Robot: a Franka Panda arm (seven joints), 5 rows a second.
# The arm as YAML. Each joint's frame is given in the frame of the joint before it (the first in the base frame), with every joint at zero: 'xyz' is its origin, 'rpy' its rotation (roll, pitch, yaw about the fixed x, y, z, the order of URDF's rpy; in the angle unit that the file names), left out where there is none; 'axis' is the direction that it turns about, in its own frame. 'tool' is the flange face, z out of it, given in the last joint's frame.
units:
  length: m
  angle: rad
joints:
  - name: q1
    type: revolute
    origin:
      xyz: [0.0, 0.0, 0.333]
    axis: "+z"
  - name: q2
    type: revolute
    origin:
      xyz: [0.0, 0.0, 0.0]
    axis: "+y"
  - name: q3
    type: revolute
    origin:
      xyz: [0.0, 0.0, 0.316]
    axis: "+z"
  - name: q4
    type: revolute
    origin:
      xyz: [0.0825, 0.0, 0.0]
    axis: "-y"
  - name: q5
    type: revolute
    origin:
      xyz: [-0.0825, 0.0, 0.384]
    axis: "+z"
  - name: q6
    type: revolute
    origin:
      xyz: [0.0, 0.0, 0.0]
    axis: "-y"
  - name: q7
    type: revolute
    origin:
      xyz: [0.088, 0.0, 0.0]
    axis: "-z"
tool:
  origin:
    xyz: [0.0, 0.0, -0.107]
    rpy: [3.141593, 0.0, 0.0]
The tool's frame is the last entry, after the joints.
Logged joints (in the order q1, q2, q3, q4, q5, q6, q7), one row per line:
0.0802, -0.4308, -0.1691, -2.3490, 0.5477, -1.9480, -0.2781
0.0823, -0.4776, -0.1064, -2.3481, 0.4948, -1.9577, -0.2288
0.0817, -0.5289, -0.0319, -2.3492, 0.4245, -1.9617, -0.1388
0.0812, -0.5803, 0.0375, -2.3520, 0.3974, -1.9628, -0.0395
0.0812, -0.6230, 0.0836, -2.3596, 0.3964, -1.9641, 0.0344
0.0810, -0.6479, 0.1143, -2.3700, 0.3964, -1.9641, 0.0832
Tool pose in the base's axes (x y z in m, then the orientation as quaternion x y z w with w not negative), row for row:
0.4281, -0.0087, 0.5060, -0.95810, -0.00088, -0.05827, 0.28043
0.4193, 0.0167, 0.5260, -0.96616, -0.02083, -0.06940, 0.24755
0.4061, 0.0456, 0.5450, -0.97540, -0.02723, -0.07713, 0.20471
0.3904, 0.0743, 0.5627, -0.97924, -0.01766, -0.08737, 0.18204
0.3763, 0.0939, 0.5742, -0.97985, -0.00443, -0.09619, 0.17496
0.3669, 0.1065, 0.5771, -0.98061, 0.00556, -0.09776, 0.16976
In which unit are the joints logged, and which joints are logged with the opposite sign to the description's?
The joints are logged in radians. Opposite sign: q6.
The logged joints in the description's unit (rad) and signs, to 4 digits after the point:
0.0802, -0.4308, -0.1691, -2.3490, 0.5477, 1.9480, -0.2781
0.0823, -0.4776, -0.1064, -2.3481, 0.4948, 1.9577, -0.2288
0.0817, -0.5289, -0.0319, -2.3492, 0.4245, 1.9617, -0.1388
0.0812, -0.5803, 0.0375, -2.3520, 0.3974, 1.9628, -0.0395
0.0812, -0.6230, 0.0836, -2.3596, 0.3964, 1.9641, 0.0344
0.0810, -0.6479, 0.1143, -2.3700, 0.3964, 1.9641, 0.0832

